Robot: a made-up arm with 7 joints. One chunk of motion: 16 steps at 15 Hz.
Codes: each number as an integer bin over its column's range. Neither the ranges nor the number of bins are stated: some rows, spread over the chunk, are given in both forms.
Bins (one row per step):
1: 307 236 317 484 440 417 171
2: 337 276 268 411 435 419 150
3: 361 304 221 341 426 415 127
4: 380 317 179 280 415 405 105
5: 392 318 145 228 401 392 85
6: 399 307 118 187 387 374 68
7: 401 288 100 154 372 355 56
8: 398 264 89 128 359 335 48
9: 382 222 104 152 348 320 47
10: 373 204 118 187 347 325 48
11: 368 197 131 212 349 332 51
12: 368 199 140 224 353 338 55
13: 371 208 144 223 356 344 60
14: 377 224 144 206 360 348 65
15: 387 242 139 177 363 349 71
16: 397 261 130 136 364 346 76
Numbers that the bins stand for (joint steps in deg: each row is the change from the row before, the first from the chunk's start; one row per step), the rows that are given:
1: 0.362 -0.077 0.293 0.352 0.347 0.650 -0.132
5: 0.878 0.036 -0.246 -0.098 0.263 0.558 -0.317
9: 0.817 -0.096 -0.374 -0.232 0.149 0.290 -0.399
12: 0.732 -0.127 -0.262 -0.105 0.160 0.357 -0.382
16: 0.908 -0.042 -0.293 -0.260 0.184 0.386 -0.336
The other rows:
2: 0.544 -0.022 0.139 0.224 0.336 0.658 -0.177
3: 0.690 0.016 -0.008 0.101 0.317 0.643 -0.227
4: 0.805 0.034 -0.140 -0.007 0.293 0.606 -0.274
6: 0.921 0.021 -0.331 -0.171 0.233 0.491 -0.354
7: 0.933 -0.005 -0.387 -0.229 0.201 0.420 -0.379
8: 0.914 -0.038 -0.421 -0.275 0.173 0.346 -0.397
10: 0.763 -0.121 -0.331 -0.171 0.147 0.308 -0.397
11: 0.732 -0.130 -0.290 -0.127 0.151 0.334 -0.390
13: 0.751 -0.115 -0.249 -0.107 0.166 0.379 -0.371
14: 0.787 -0.093 -0.249 -0.137 0.175 0.394 -0.360
15: 0.848 -0.068 -0.265 -0.188 0.181 0.398 -0.347

